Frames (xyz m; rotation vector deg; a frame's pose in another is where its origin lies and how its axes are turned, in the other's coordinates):
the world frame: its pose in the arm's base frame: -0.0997 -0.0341 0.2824 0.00 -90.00 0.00
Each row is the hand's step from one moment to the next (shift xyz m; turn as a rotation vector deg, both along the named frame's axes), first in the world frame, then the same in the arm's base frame.
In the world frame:
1: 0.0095 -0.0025 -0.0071 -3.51 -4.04 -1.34
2: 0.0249 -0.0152 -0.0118 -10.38 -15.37 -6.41
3: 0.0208 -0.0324 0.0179 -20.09 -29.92 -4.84
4: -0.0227 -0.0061 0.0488 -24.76 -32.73 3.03
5: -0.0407 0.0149 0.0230 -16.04 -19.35 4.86
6: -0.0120 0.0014 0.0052 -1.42 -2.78 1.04
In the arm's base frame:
1: 0.0071 -0.0025 0.0095 1.34 -4.04 -3.51
2: 0.0118 -0.0152 0.0249 6.41 -15.37 -10.38
3: -0.0179 -0.0324 0.0208 4.84 -29.92 -20.09
4: -0.0488 -0.0061 -0.0227 -3.03 -32.73 -24.76
5: -0.0230 0.0149 -0.0407 -4.86 -19.35 -16.04
6: -0.0052 0.0014 -0.0120 -1.04 -2.78 -1.42

